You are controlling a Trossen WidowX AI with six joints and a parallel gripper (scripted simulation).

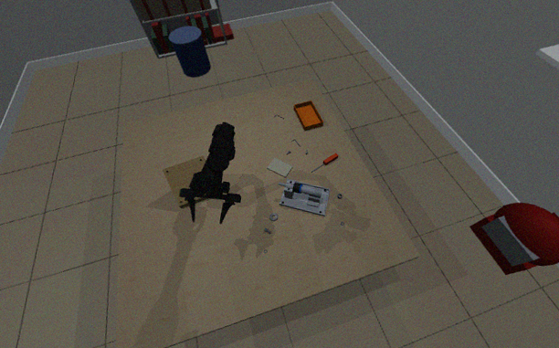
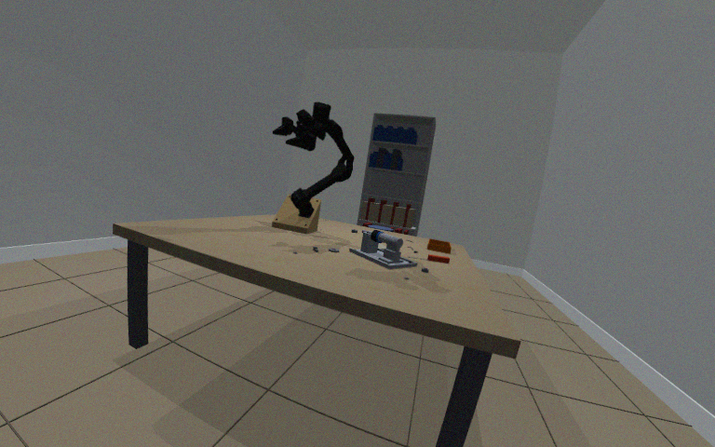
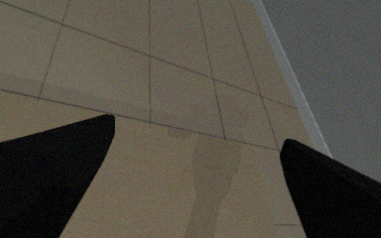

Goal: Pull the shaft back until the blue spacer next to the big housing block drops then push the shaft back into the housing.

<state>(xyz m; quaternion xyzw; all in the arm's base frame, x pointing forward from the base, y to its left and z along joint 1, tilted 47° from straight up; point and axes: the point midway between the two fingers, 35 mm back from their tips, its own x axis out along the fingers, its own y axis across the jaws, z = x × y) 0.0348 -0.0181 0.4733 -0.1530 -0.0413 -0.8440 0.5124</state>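
The grey shaft is 38 cm ahead of my gripper tip, 17 cm to the left of it and 31 cm below it. Also, from my gripper tip: red-handled screwdriver: 61 cm ahead, 28 cm to the left, 39 cm below; blue spacer: 40 cm ahead, 15 cm to the left, 31 cm below; orange tray: 68 cm ahead, 64 cm to the left, 38 cm below.
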